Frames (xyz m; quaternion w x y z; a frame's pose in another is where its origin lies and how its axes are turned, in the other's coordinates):
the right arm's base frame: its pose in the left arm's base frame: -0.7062 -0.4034 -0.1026 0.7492 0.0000 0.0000 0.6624
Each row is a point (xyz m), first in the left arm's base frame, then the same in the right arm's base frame.
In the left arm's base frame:
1: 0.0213 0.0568 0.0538
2: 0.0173 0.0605 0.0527
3: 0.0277 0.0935 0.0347
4: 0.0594 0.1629 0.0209
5: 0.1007 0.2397 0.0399
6: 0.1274 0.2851 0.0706
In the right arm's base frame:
1: 0.5459 -0.6656 0.1564
2: 0.5490 -0.6612 0.1553
3: 0.5831 -0.6675 0.1373
4: 0.6558 -0.6905 0.1235
5: 0.7371 -0.7220 0.1425
6: 0.7854 -0.7430 0.1732

